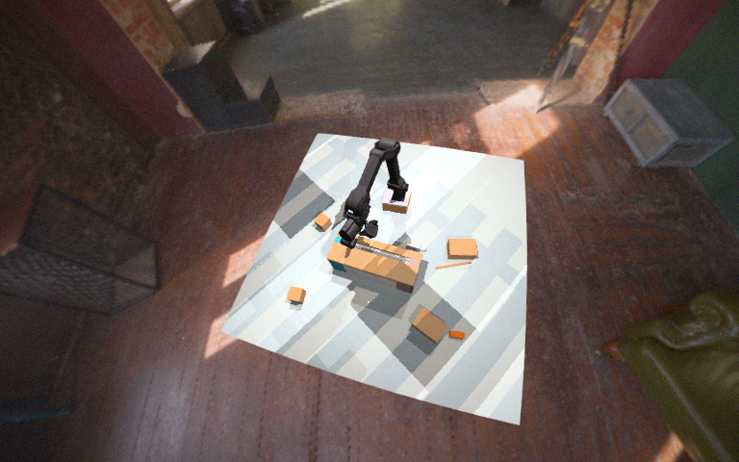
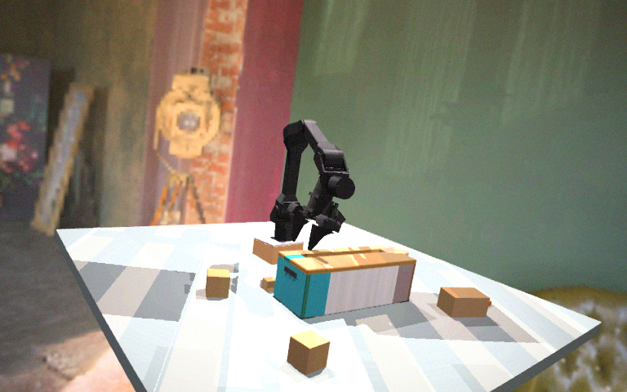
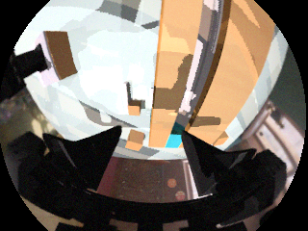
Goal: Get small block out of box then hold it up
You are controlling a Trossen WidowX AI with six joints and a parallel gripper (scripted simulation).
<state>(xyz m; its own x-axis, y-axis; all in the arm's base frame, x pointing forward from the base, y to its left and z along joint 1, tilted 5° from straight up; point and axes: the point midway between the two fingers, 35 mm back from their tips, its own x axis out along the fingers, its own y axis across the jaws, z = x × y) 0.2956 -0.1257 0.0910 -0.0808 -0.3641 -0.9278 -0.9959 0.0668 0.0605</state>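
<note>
Now: the small tan block 50 mm behind my gripper tip, 50 mm to the right of it and 130 mm below it. The rest, counted from my gripper tip: orange piece 280 mm ahead, 520 mm to the left, 140 mm below; thin stick 20 mm behind, 460 mm to the left, 140 mm below; box 40 mm ahead, 120 mm to the left, 80 mm below.
</note>
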